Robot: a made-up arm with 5 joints.
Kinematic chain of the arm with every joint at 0, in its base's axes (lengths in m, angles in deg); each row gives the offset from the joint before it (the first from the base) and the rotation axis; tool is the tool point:
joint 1: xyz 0 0 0.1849 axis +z
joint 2: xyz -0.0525 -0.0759 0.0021 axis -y
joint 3: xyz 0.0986 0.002 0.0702 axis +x
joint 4: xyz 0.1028 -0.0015 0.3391 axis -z
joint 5: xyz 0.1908 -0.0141 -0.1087 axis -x
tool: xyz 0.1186 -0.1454 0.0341
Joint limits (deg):
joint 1: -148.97..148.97
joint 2: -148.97..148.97
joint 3: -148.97..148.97
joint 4: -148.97..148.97
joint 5: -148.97..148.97
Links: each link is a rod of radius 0.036 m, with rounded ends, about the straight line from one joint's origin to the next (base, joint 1, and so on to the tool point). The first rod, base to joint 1, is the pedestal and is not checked.
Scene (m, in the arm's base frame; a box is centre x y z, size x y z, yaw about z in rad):
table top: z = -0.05
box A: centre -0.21 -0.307 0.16 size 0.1 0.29 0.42 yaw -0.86
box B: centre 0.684 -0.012 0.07 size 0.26 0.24 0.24 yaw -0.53
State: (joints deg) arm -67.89 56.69 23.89 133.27 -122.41
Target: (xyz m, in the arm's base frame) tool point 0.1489 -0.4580 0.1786
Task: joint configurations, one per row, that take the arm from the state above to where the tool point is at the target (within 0.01 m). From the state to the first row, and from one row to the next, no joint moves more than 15 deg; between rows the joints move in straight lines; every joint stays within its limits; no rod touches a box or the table.
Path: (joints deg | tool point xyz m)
1: -61.18 50.86 11.74 122.77 -131.26 | -0.3736 -0.1091 0.3177
2: -54.48 45.02 -0.40 112.26 -140.12 | -0.3597 -0.1667 0.4257
3: -47.77 39.19 -12.55 101.76 -148.97 | -0.2959 -0.2127 0.5363
4: -41.38 29.97 1.03 95.51 -148.97 | -0.1999 -0.3496 0.4842
5: -34.98 20.75 14.61 89.27 -148.97 | -0.0801 -0.4388 0.3995
6: -28.58 11.54 28.18 83.02 -148.97 | 0.0424 -0.4736 0.2935
7: -22.18 2.32 41.76 76.77 -148.97 | 0.1489 -0.4580 0.1786

